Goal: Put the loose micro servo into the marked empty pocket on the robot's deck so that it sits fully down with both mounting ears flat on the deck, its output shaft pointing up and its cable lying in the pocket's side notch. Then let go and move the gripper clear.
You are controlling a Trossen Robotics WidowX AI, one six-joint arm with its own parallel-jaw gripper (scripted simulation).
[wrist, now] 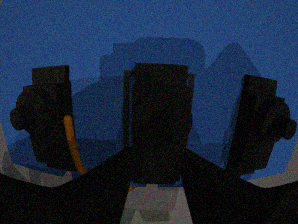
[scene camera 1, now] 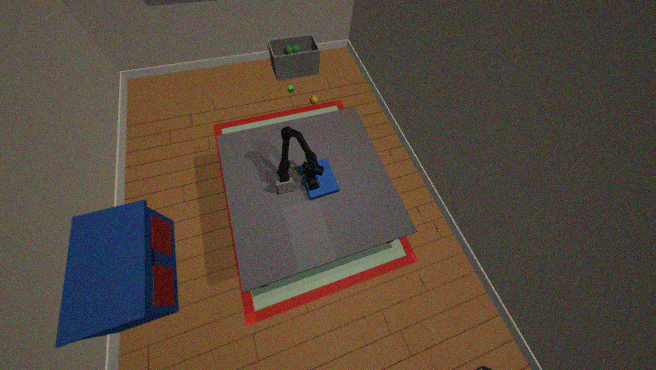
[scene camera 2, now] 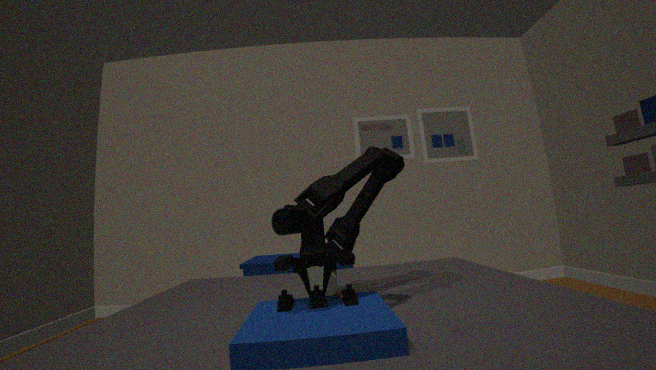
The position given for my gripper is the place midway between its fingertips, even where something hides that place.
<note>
In view: my gripper (scene camera 2: 317,296), a micro servo (wrist: 161,118) and a blue robot deck (wrist: 219,49).
My gripper is seen too in the wrist view (wrist: 156,154).
</note>
